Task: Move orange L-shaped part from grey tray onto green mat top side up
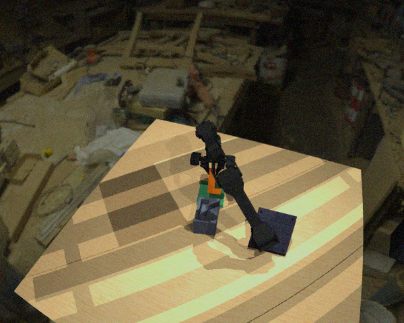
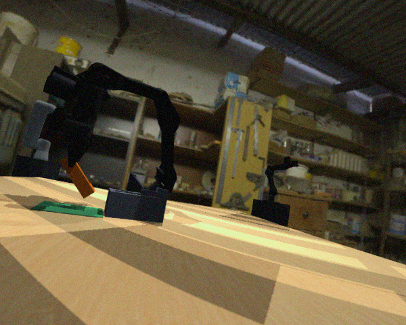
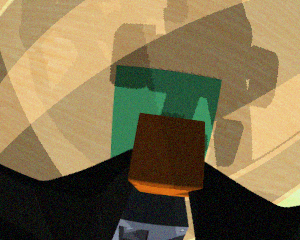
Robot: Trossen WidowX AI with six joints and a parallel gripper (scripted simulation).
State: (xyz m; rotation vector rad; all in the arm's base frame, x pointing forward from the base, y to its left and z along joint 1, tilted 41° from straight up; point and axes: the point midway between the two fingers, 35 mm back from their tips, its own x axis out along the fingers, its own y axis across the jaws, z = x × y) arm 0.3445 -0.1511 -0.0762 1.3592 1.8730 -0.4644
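My gripper tip is now 12 cm above the green mat, 2 cm to the right of it and 1 cm past it. From my gripper tip the other things lie so: orange L-shaped part 3 cm below, 3 cm behind, 2 cm to the left.
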